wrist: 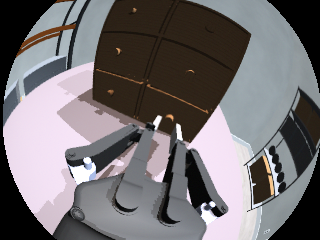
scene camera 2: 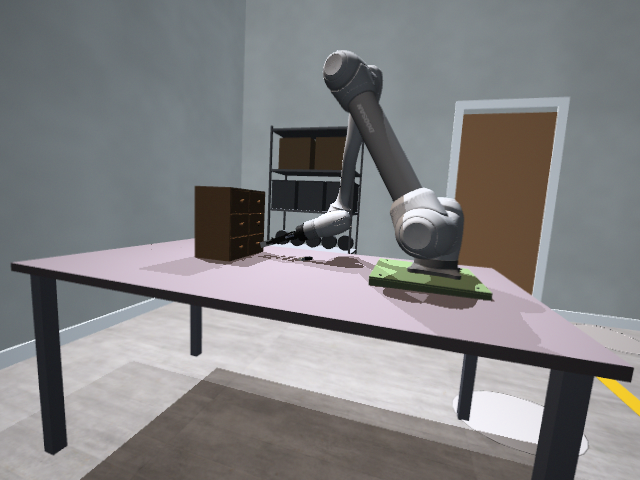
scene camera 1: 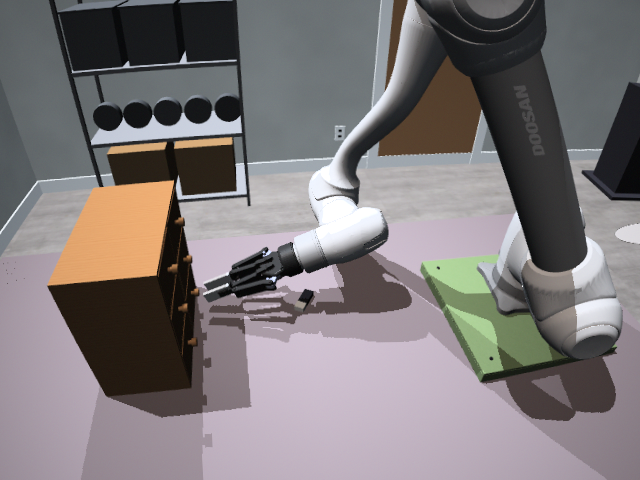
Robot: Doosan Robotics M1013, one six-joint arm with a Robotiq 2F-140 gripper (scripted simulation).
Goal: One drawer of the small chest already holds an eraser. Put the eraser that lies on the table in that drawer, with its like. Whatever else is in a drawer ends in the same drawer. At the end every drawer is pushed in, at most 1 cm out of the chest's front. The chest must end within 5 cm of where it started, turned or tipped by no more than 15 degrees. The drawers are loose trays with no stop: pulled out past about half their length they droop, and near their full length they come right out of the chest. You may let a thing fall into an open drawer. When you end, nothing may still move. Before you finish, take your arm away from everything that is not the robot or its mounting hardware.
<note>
I see my gripper and a small wooden chest.
My gripper shows as well in the wrist view.
</note>
